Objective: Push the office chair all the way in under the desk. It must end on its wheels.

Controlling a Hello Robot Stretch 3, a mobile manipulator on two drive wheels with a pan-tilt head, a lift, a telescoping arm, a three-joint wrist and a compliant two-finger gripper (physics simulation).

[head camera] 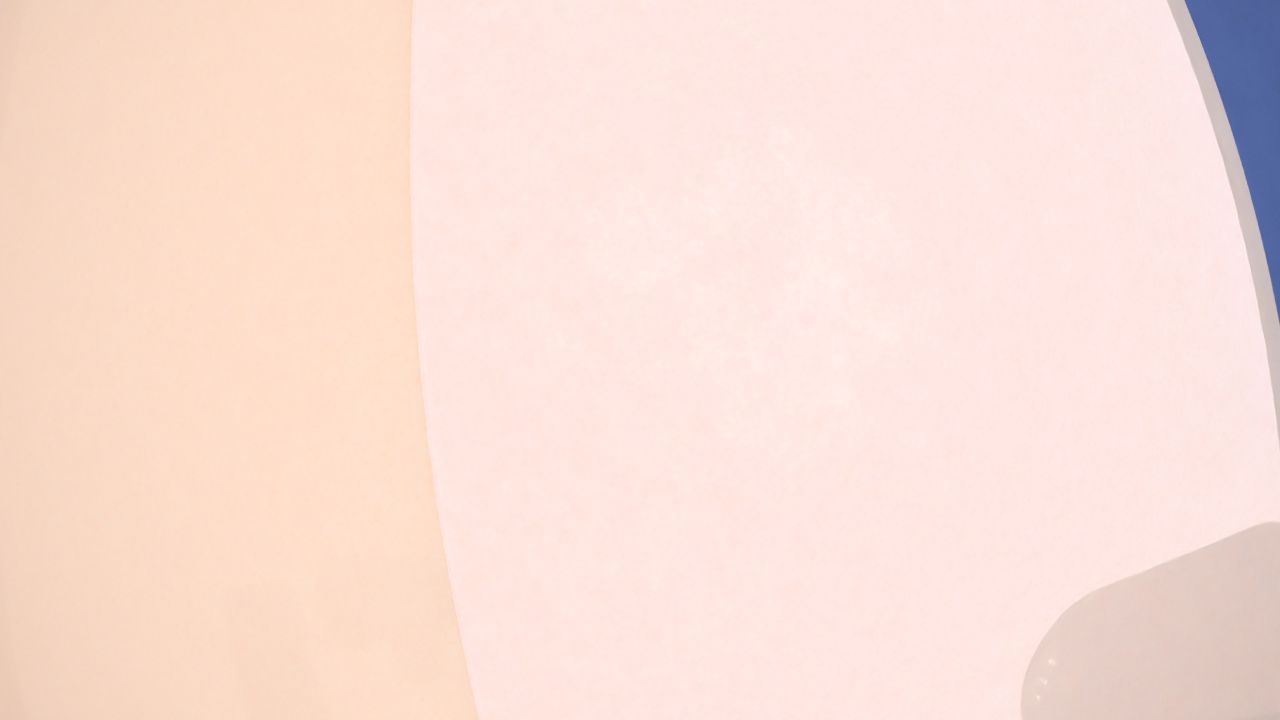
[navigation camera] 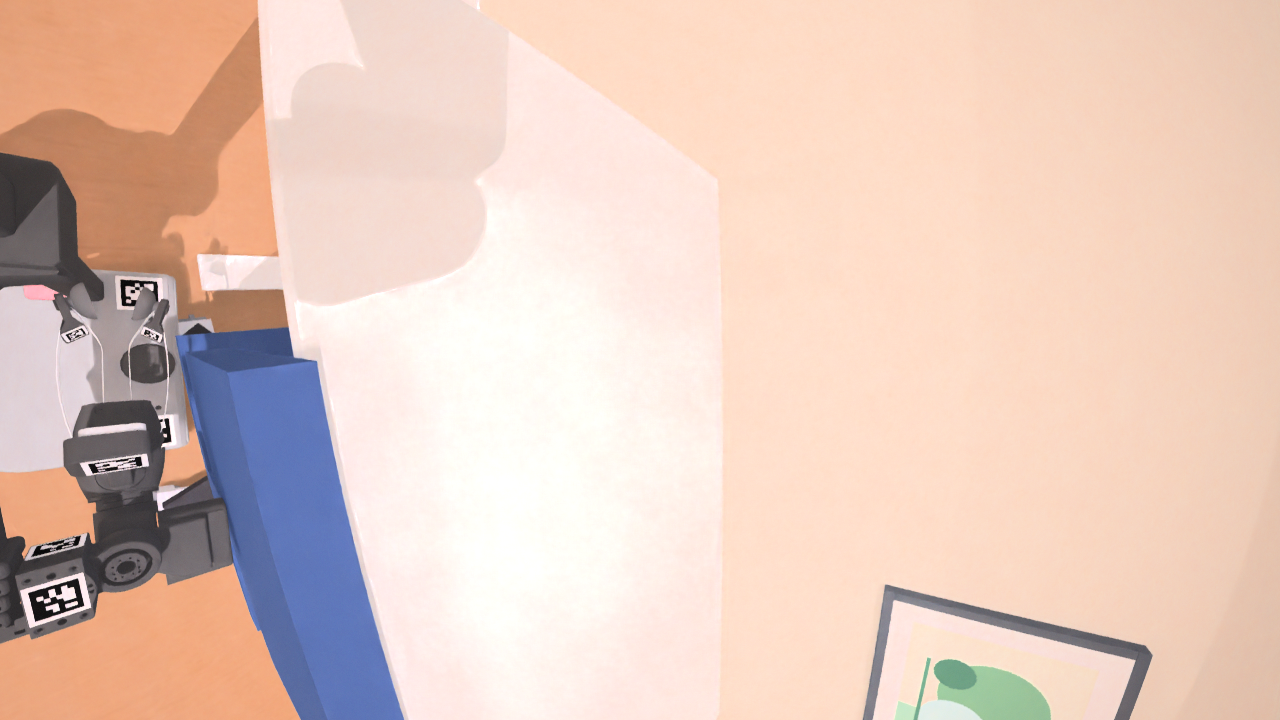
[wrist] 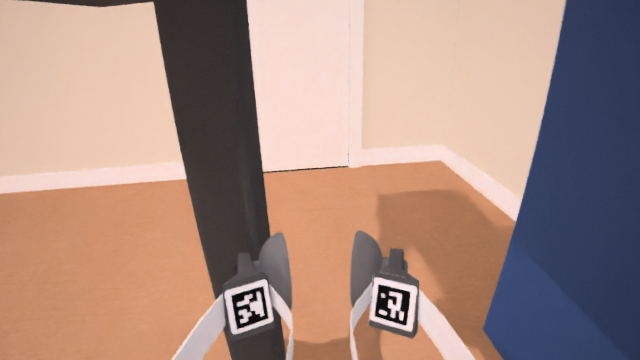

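Seen in the pictures: gripper, between the fingertips: (navigation camera: 115,286) (wrist: 320,257); robot's base, origin of its link: (navigation camera: 147,360).
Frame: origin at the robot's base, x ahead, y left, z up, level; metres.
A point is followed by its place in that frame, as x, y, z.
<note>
The white desk (head camera: 716,358) @(0.421, -0.027, 0.950) (navigation camera: 554,447) @(0.295, -0.079, 0.950) fills much of the head view and the middle of the navigation view. The blue office chair (head camera: 1257,89) @(0.071, -0.095, 0.979) (navigation camera: 286,537) @(0.052, -0.064, 0.979) (wrist: 580,175) @(0.037, 0.017, 0.653) stands along the desk's front edge. Its backrest is upright and close against that edge in the navigation view; whether they touch I cannot tell. The seat and wheels are mostly hidden. My gripper (navigation camera: 113,302) @(-0.017, 0.107, 0.564) (wrist: 320,257) @(-0.017, 0.107, 0.564) is open and empty, its fingers a little apart, beside the chair. The dark wrist part behind it is at or very near the chair's blue side in the navigation view.
A white desk foot (navigation camera: 237,271) reaches out over the floor past the chair's end. My base (navigation camera: 31,385) @(-0.135, -0.026, 0.160) is at the left. A framed picture (navigation camera: 1011,620) @(0.904, -0.519, 1.562) hangs on the wall. A dark upright post (wrist: 215,125) and a white door (wrist: 305,90) @(-0.031, 1.549, 0.419) show in the wrist view.
</note>
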